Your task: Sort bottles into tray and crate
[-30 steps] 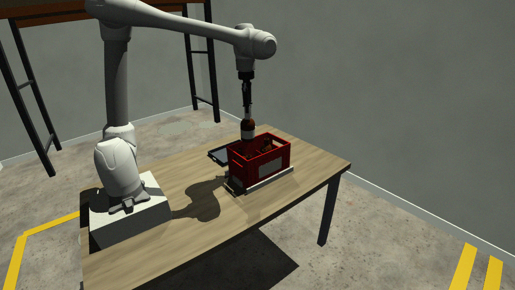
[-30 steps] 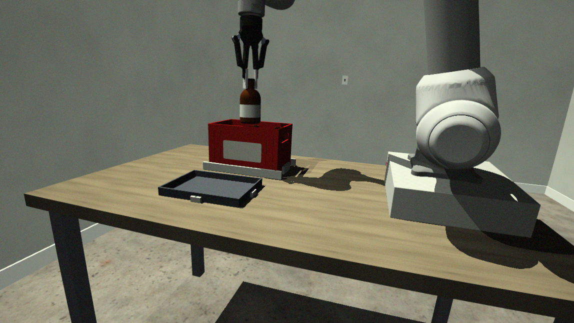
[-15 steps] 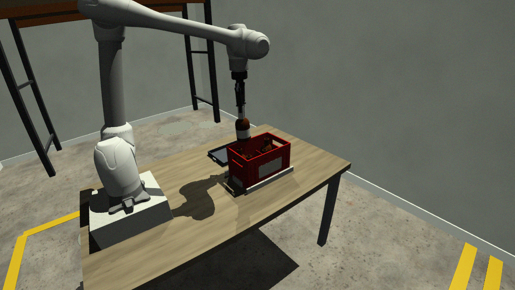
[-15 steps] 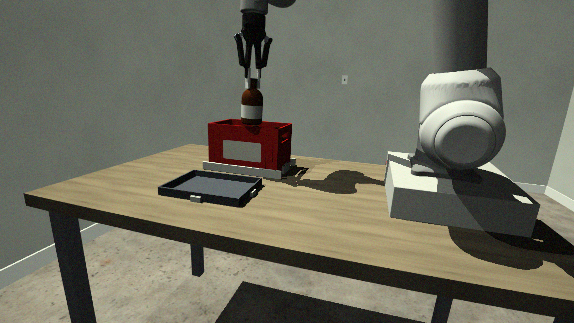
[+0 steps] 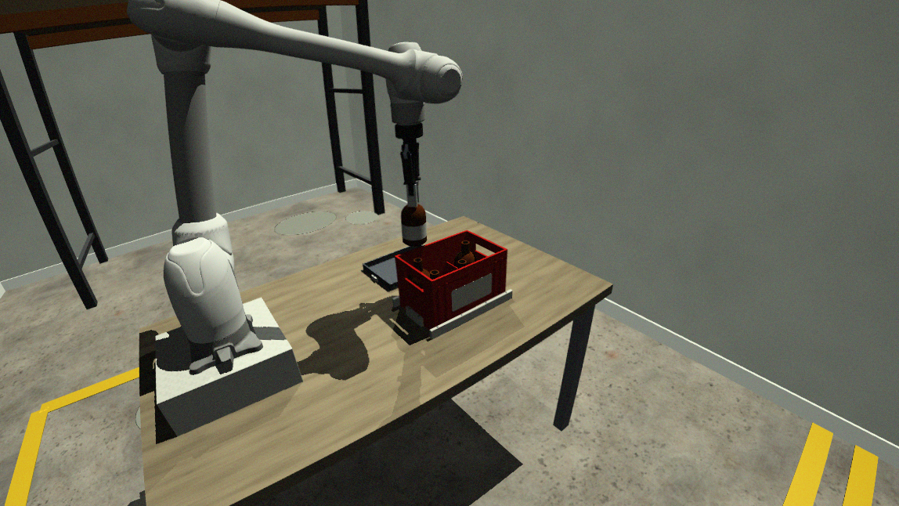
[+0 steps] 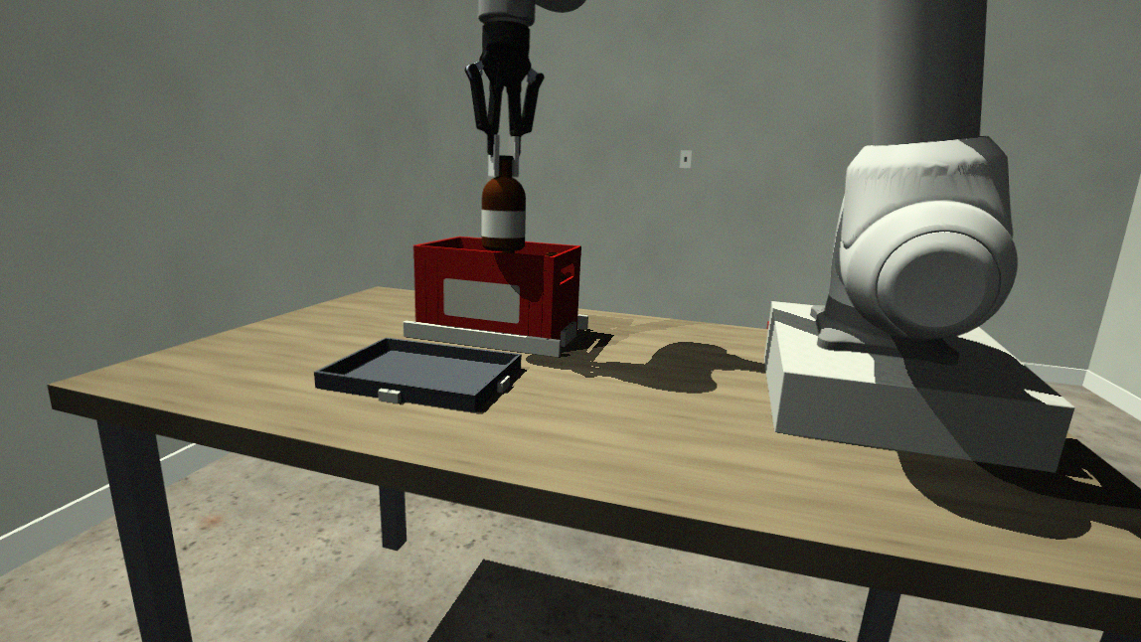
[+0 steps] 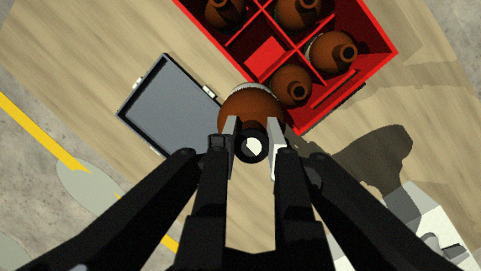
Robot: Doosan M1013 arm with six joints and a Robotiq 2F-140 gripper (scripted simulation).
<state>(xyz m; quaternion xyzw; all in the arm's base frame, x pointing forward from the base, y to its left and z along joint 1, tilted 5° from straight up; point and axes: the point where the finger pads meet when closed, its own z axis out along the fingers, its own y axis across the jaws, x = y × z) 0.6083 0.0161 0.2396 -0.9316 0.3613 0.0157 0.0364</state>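
Now: the brown capped bottle 7 cm below my hand. From my hand the other things lie so: red crate 5 cm ahead, 11 cm to the right, 26 cm below; dark tray 5 cm ahead, 18 cm to the left, 33 cm below.
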